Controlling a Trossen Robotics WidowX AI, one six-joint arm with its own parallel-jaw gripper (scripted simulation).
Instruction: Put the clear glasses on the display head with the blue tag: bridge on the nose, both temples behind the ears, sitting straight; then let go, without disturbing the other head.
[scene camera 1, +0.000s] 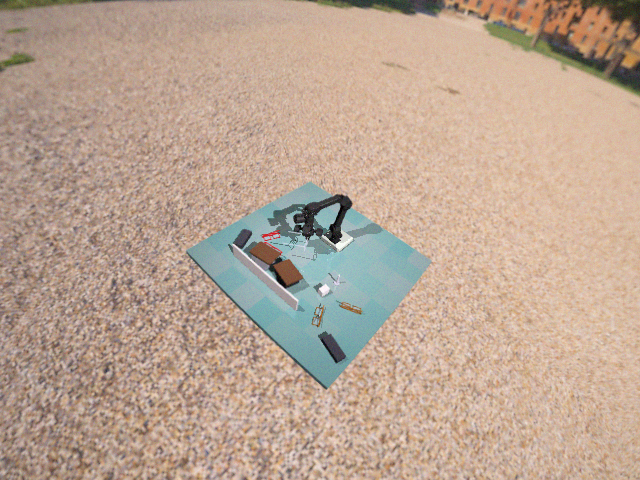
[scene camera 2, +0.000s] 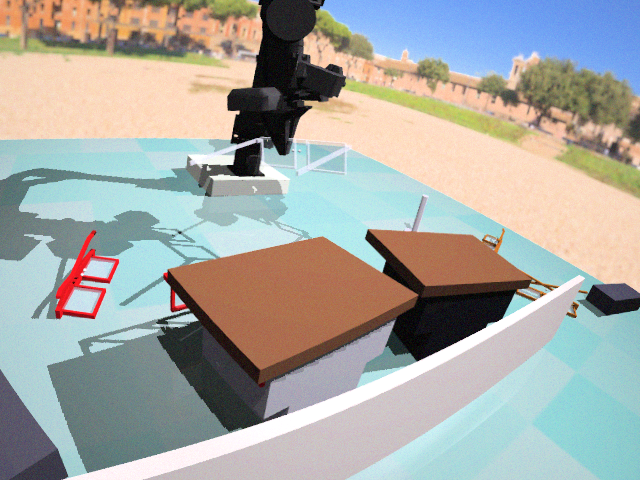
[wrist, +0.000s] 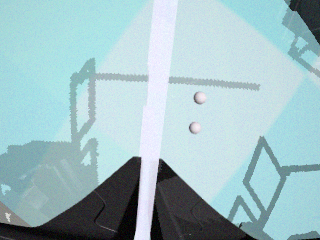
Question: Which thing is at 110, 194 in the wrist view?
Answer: The gripper.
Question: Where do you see a white wall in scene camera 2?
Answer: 361, 427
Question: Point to the gripper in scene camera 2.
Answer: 283, 154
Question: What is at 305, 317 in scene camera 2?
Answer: A light grey display head.
